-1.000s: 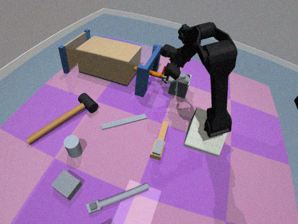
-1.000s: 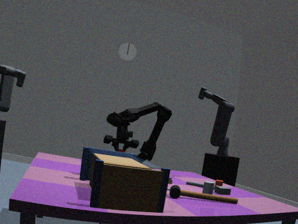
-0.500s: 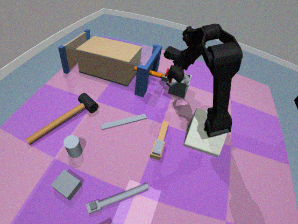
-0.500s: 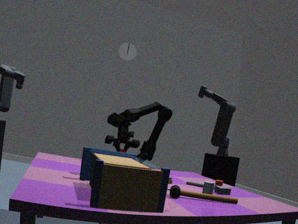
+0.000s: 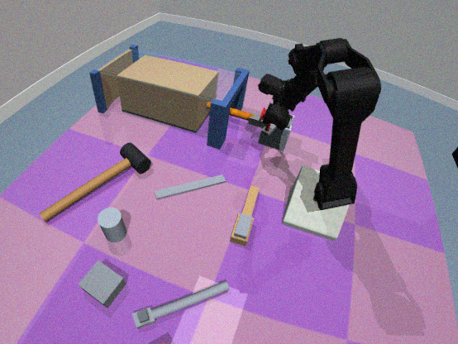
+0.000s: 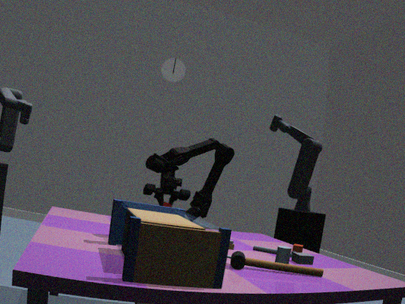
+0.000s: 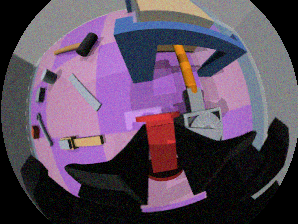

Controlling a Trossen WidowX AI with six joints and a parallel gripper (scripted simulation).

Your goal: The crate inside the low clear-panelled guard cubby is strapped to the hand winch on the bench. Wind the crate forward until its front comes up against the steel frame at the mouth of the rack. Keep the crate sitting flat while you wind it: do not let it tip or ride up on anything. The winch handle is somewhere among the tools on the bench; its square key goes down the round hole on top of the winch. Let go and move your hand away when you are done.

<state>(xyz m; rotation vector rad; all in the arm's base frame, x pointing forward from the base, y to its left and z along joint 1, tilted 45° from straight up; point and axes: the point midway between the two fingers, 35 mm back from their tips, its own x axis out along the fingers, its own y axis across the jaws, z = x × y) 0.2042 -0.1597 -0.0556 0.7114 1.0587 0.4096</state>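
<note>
Now: gripper tip 4 cm to the left of the grey crank handle, 3 cm above it and 2 cm past it. Also, from my gripper tip: grey winch 11 cm to the right, 10 cm below, 5 cm behind; blue frame 12 cm ahead, 10 cm to the right, 3 cm below; red knob 1 cm behind.
</note>
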